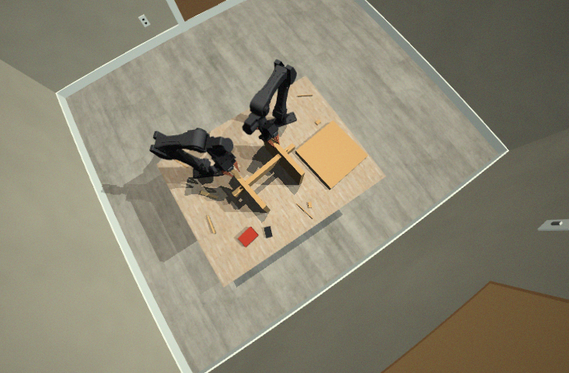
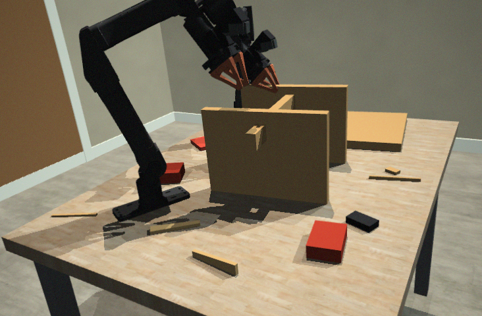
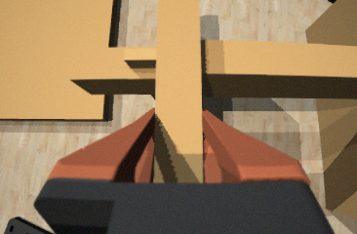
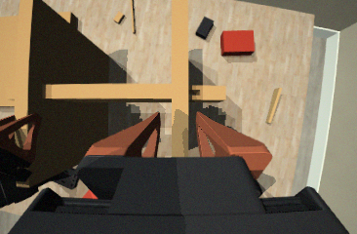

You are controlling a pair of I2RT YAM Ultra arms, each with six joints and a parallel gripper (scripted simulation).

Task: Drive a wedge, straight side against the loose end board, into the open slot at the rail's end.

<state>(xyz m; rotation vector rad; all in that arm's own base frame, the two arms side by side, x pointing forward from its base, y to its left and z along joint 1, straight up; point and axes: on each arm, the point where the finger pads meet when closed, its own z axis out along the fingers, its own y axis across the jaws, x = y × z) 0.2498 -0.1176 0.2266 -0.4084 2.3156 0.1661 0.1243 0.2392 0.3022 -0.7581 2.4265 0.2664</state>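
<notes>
Right now the rail is 13 cm to the right of my left hand, 6 cm ahead of it and 4 cm below it. Also, from my left hand: flat panel 30 cm to the left, 21 cm below, 18 cm ahead; black block 33 cm ahead, 32 cm to the right, 22 cm below.
</notes>
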